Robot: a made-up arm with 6 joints.
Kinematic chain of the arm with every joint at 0, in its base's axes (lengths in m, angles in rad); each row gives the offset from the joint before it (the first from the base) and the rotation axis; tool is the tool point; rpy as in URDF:
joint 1: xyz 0 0 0.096 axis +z
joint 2: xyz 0 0 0 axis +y
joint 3: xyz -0.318 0 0.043 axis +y
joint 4: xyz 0.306 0 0.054 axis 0.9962 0 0.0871
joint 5: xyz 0 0 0 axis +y
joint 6: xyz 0.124 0 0.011 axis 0.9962 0 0.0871
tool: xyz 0 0 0 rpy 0 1.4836 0
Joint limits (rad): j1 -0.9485..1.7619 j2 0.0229..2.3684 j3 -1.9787..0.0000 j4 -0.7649..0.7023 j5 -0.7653..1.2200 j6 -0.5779..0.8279
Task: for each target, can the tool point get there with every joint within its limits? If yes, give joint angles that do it. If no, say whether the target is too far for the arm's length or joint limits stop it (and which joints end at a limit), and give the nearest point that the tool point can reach.
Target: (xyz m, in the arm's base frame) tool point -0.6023 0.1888 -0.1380
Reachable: no: joint limits stop it (at a limit: joint 1, joint 2, joint 4, joint 5) | nearest point -0.1297 0.2732 -0.0688 | short by 0.485 m
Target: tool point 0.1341 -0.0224 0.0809
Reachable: yes | joints 0.2096 1.1244 -0.2224 -0.5387 0.8950 0.0744
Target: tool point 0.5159 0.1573 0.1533
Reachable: yes | joints 0.2682 2.0833 -1.6337 0.1636 0.8289 0.4826
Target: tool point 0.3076 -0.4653 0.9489
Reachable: no: too far | nearest point 0.2181 -0.3143 0.6814 | short by 0.320 m
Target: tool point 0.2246 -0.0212 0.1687
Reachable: yes | joints -0.1992 0.9839 -0.4028 0.4893 0.4173 -0.2571
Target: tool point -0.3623 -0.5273 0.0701
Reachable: no: joint limits stop it (at a limit: joint 2, joint 3, joint 5) | nearest point -0.3395 -0.4942 0.4502 | short by 0.382 m
